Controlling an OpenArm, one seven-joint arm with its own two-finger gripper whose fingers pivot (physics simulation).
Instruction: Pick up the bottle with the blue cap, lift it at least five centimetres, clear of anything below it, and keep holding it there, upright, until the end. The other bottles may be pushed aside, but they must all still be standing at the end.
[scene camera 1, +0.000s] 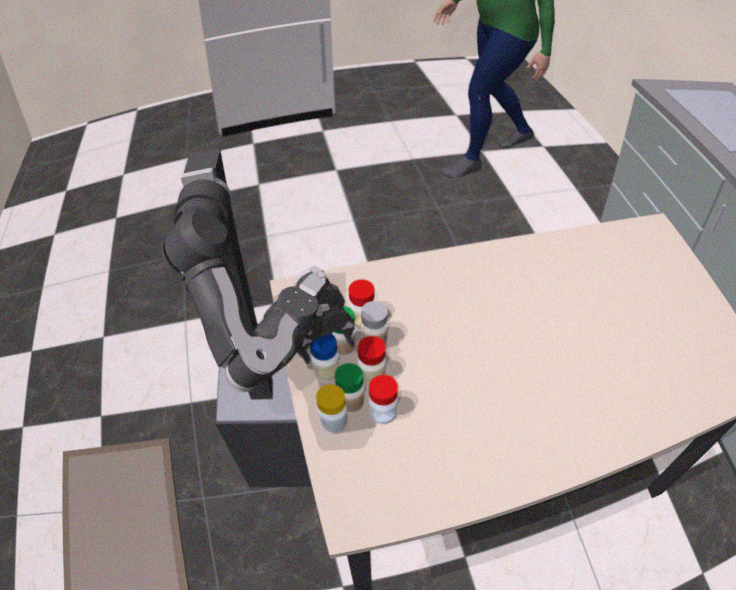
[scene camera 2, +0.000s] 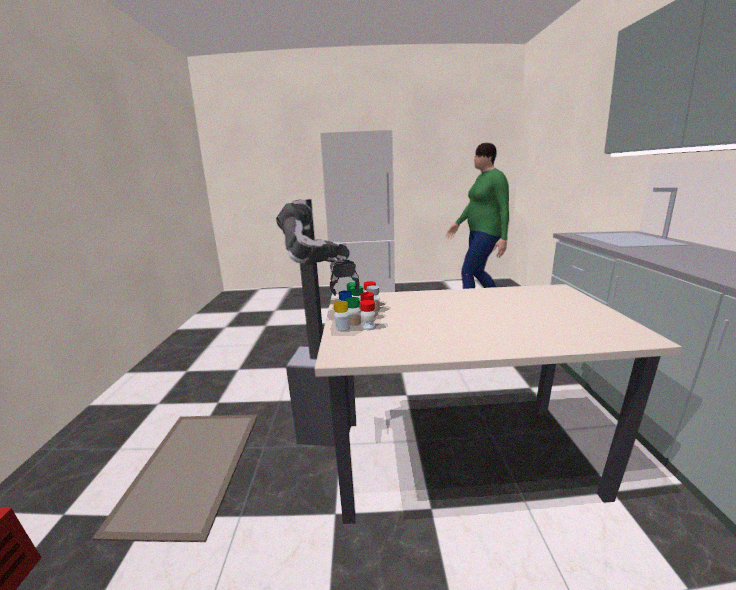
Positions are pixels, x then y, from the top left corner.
My gripper (scene camera 1: 325, 344): 1.16 m from the lens. A green-capped bottle (scene camera 1: 349, 377): 1.12 m from the lens. A red-capped bottle (scene camera 1: 383, 389) is 1.10 m from the lens.
